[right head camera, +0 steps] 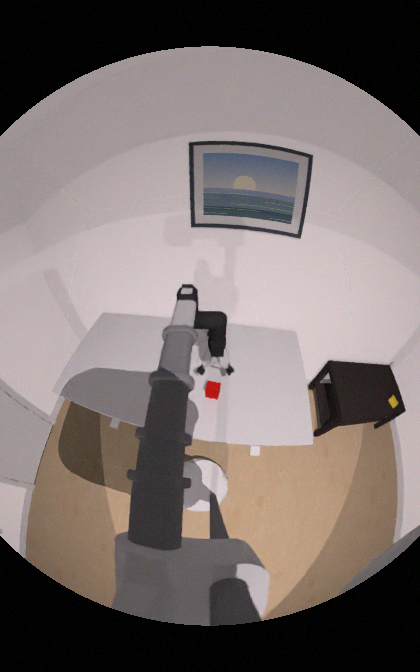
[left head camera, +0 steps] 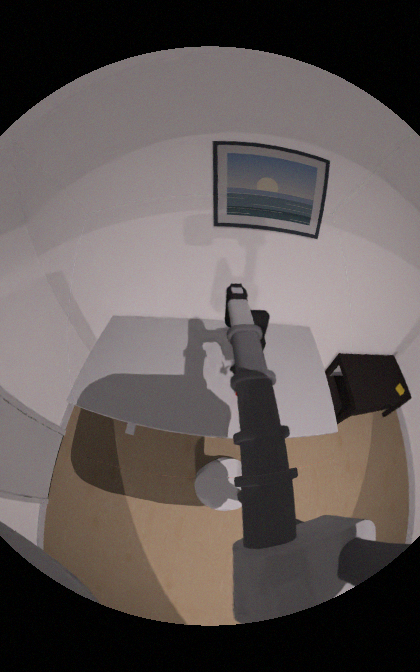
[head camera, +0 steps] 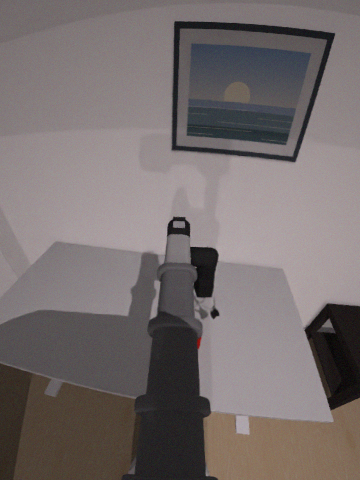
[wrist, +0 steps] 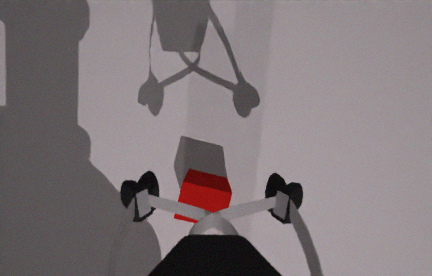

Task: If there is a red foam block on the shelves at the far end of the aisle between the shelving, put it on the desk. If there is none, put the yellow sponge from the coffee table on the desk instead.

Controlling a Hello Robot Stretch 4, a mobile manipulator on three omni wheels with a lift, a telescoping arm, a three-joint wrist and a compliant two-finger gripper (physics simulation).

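Pixels of known places: gripper, fingertip midpoint: (right head camera: pixel 214 372) (head camera: pixel 197 316) (wrist: pixel 212 187); robot's base, origin of the base link: (right head camera: pixel 199 483).
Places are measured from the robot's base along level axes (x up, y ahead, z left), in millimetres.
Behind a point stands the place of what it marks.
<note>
A red foam block (head camera: pixel 199 343) @(x 743, y 456, z -101 mm) (right head camera: pixel 212 389) @(x 780, y 464, z -78 mm) (wrist: pixel 206 194) @(x 782, y 497, z -81 mm) rests on the white desk (head camera: pixel 270 350) @(x 692, y 448, z -409 mm) (left head camera: pixel 300 390) (right head camera: pixel 270 400) @(x 692, y 441, z -372 mm). In the left head camera view the arm hides nearly all of the block. My gripper (right head camera: pixel 215 370) @(x 838, y 519, z -87 mm) (wrist: pixel 212 187) @(x 838, y 519, z -87 mm) is open, with its fingertips apart and no thing between them. It is above the desk, beside the block on the wall side, clear of it. The yellow sponge (left head camera: pixel 400 389) (right head camera: pixel 393 401) @(x 464, y 348, z -1684 mm) lies on the dark coffee table (left head camera: pixel 370 375) (right head camera: pixel 365 390) @(x 422, y 535, z -1385 mm) at the right. The shelves do not show.
My arm (head camera: pixel 175 370) @(x 1257, y 184, z -2 mm) (left head camera: pixel 262 440) (right head camera: pixel 162 430) @(x 1268, y 153, z -6 mm) reaches out over the desk towards the wall. A round white object (left head camera: pixel 215 485) (right head camera: pixel 217 482) @(x 186, y 24, z -131 mm) stands on the floor at the desk's near edge. A framed picture (head camera: pixel 175 100) @(x 1520, y 1021, z 34 mm) hangs on the wall behind the desk.
</note>
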